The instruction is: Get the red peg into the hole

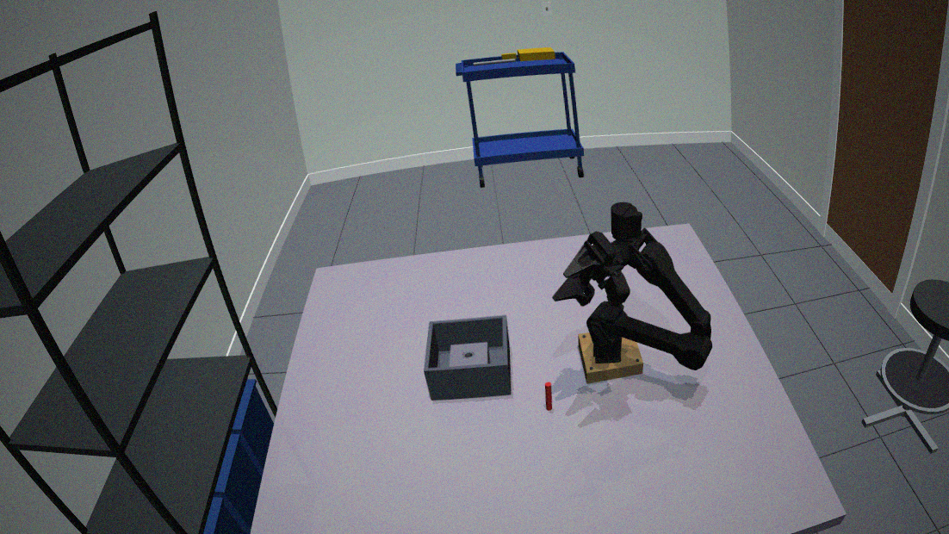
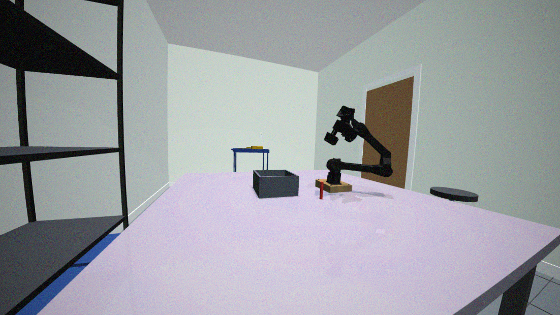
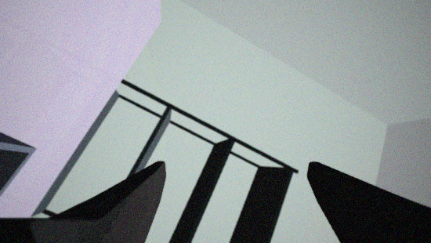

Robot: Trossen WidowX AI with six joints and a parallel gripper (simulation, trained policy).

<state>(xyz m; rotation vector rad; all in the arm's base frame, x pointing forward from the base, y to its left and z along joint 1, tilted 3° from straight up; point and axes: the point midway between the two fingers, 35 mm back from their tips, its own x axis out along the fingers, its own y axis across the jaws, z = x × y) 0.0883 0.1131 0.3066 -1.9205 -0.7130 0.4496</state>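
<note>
Right now the red peg is 30 mm ahead of my gripper tip, 10 mm to the right of it and 300 mm below it. The rest, counted from my gripper tip: light grey plate: 230 mm ahead, 140 mm to the right, 290 mm below; dark grey box: 230 mm ahead, 140 mm to the right, 310 mm below.
</note>
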